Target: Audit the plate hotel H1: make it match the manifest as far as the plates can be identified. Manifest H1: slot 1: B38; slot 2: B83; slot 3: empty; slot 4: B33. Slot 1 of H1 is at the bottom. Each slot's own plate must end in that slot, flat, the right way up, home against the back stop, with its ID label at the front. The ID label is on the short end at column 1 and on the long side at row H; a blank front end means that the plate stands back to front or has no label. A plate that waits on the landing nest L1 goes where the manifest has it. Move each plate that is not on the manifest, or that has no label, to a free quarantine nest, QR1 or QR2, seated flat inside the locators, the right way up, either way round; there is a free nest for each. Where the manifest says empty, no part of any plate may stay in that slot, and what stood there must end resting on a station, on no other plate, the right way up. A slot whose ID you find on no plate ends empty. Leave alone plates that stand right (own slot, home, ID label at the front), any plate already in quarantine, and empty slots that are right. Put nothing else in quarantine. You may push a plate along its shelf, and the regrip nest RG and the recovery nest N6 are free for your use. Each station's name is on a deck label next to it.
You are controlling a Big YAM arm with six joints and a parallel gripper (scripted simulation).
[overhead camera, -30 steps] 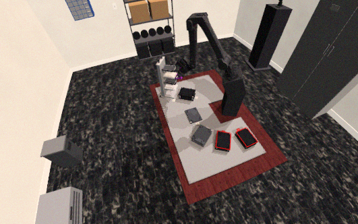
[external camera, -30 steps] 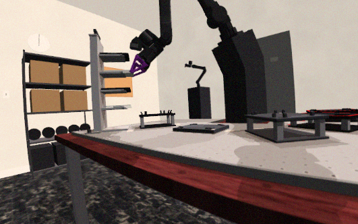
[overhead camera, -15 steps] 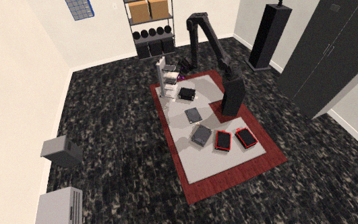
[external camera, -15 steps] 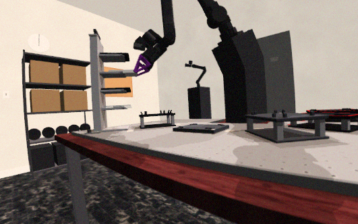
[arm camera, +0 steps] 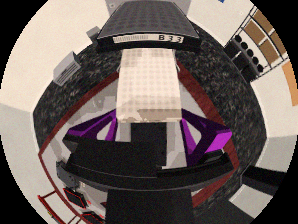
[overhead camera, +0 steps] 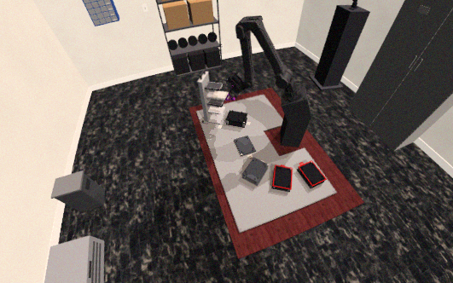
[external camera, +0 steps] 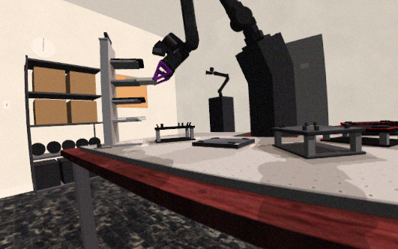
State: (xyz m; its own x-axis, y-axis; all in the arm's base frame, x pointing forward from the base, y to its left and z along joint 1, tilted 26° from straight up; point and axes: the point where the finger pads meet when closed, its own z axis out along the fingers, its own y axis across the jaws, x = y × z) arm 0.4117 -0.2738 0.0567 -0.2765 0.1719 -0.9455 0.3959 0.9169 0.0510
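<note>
Right now the white plate is 50 mm ahead of my hand and 20 mm to the right of it. Round my hand: dark plate 100 mm ahead, 80 mm above, 50 mm to the right.
</note>
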